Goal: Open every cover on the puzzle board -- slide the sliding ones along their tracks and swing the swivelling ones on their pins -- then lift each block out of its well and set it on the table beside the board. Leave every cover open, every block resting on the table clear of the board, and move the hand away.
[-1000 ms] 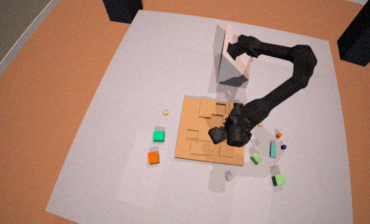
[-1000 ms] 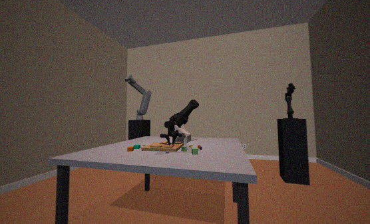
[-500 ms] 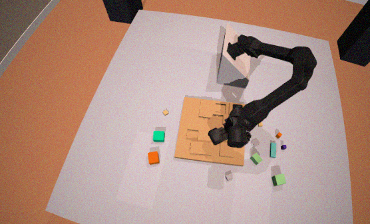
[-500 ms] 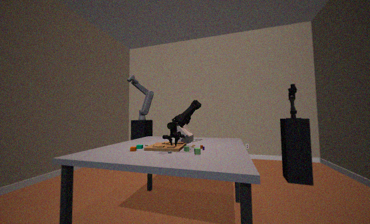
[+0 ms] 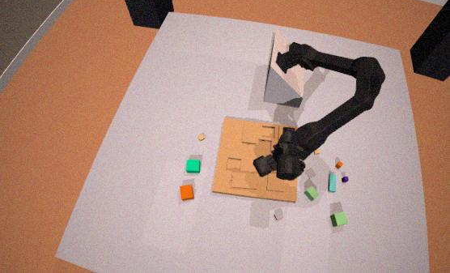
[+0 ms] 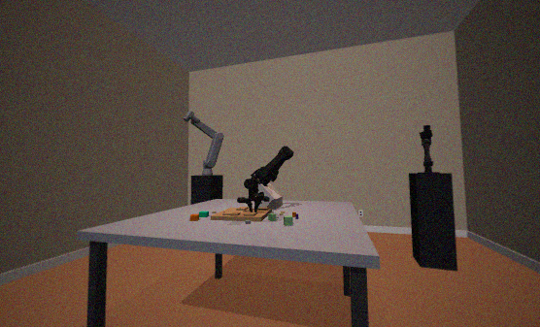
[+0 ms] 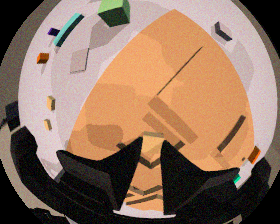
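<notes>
The tan puzzle board is 20 mm behind my gripper tip and 50 mm to the right of it. The rest, counted from my gripper tip: teal bar (10 mm ahead, 220 mm to the left, 10 mm below); then tiny orange cube (70 mm behind, 230 mm to the left); then tiny purple cube (20 mm behind, 260 mm to the left).
</notes>
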